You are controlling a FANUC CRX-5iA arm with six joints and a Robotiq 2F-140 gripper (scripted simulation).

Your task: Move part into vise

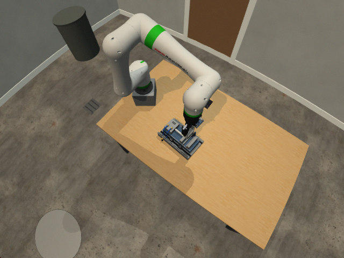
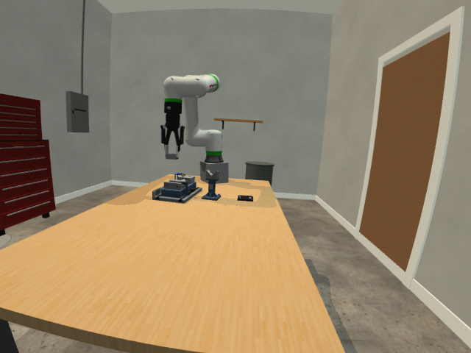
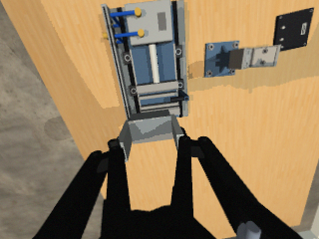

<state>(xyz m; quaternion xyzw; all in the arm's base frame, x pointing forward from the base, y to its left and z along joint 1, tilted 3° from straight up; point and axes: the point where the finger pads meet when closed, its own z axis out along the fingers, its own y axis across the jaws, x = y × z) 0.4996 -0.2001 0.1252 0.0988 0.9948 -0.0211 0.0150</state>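
The fixed jaw is 4 cm ahead of my hand, 1 cm to the left of it and 18 cm below it. Also, from my hand: work stop: 1 cm ahead, 6 cm to the left, 17 cm below; moving jaw: 3 cm behind, 3 cm to the left, 18 cm below; part: 3 cm below.
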